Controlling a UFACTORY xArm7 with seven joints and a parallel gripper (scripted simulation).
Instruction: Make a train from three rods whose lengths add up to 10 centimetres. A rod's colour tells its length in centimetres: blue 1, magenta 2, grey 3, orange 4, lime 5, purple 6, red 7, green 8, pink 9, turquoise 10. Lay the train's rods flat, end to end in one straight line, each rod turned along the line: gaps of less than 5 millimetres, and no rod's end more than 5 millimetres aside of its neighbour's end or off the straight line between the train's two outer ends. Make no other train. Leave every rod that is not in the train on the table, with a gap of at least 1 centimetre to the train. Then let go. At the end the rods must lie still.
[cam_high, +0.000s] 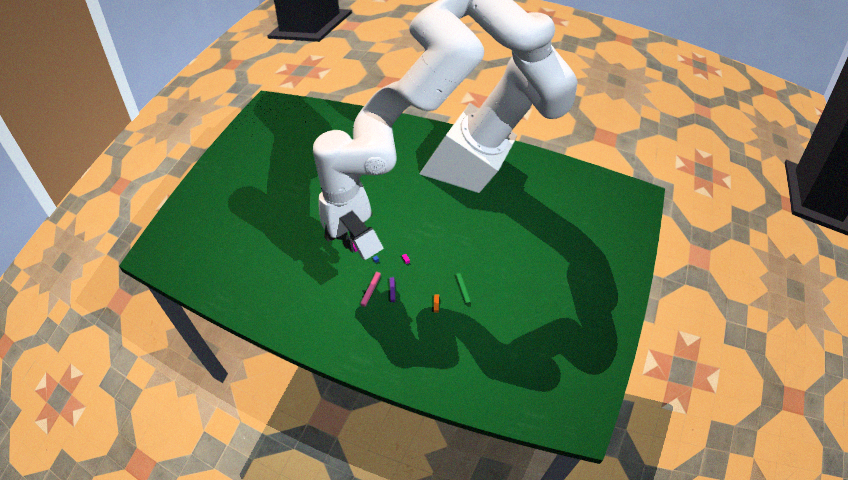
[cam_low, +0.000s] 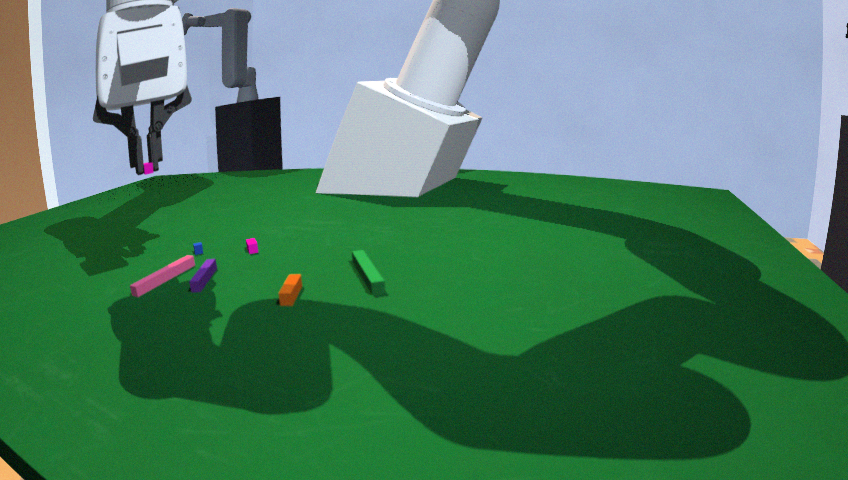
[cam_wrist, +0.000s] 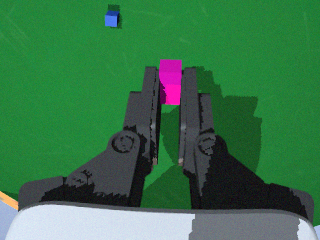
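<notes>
Right now the magenta rod is 11 cm below my hand, 9 cm to the left of it and 7 cm behind it. The rest, counted from my hand: purple rod 11 cm below, 9 cm to the left, 2 cm ahead; pink rod 11 cm below, 5 cm to the left, 3 cm ahead; blue rod 11 cm below, 5 cm behind, 2 cm to the left.
</notes>
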